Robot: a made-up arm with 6 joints.
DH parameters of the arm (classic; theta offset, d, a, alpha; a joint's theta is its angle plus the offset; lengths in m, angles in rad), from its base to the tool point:
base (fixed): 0 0.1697 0 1.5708
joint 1: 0 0.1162 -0.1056 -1.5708
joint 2: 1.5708 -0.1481 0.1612 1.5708
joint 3: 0 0.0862 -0.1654 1.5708
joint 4: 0 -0.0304 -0.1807 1.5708
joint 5: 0 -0.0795 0.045 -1.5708
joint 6: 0.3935 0 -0.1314 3.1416
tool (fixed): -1.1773 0.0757 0 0
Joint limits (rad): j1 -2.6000..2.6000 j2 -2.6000..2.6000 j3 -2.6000..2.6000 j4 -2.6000..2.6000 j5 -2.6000..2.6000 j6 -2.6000..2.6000
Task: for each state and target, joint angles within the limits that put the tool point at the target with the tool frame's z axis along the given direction. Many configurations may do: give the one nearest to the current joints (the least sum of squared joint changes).
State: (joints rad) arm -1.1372 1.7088 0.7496 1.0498 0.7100 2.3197
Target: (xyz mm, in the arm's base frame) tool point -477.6 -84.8 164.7 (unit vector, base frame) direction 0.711 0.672 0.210
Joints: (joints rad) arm -0.8272 1.8723 1.4459 0.7399 0.9396 2.3571
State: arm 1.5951 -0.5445 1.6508 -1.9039 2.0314 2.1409
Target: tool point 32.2 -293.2 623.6 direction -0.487 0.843 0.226
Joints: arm 2.2177 -1.0987 1.7944 -1.4453 2.5714 2.2578
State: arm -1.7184 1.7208 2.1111 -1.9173 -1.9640 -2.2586
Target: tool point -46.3 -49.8 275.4 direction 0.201 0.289 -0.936
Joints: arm -2.0031 1.1309 2.5463 -2.5045 -1.7278 -1.7712
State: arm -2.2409 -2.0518 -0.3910 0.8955 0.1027 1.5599
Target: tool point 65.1 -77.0 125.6 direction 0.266 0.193 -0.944
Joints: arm -2.3637 -1.8154 -0.6620 0.9787 -0.3724 1.3709
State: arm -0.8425 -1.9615 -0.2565 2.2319 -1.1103 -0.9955
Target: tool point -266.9 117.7 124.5 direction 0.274 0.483 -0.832
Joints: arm -1.2544 -2.5472 0.3981 1.6548 -1.6045 -1.4925
